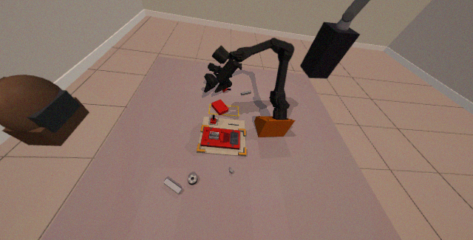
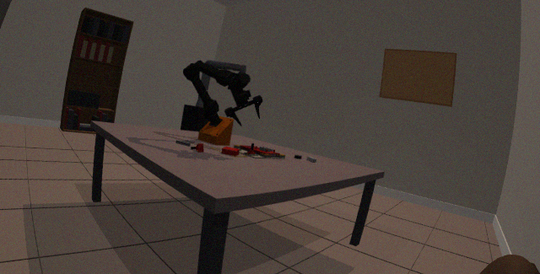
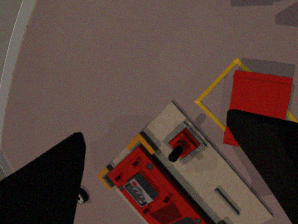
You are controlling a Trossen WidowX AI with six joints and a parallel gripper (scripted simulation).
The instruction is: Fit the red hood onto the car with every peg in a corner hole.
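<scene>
The red hood is 150 mm below my gripper tip, 70 mm behind it and 30 mm to the right of it. Round my gripper tip: wheel (390 mm to the left, 160 mm below, 80 mm ahead); then grey engine block (190 mm to the left, 140 mm below, 20 mm behind); then screw (370 mm to the left, 160 mm below, 90 mm behind).
</scene>
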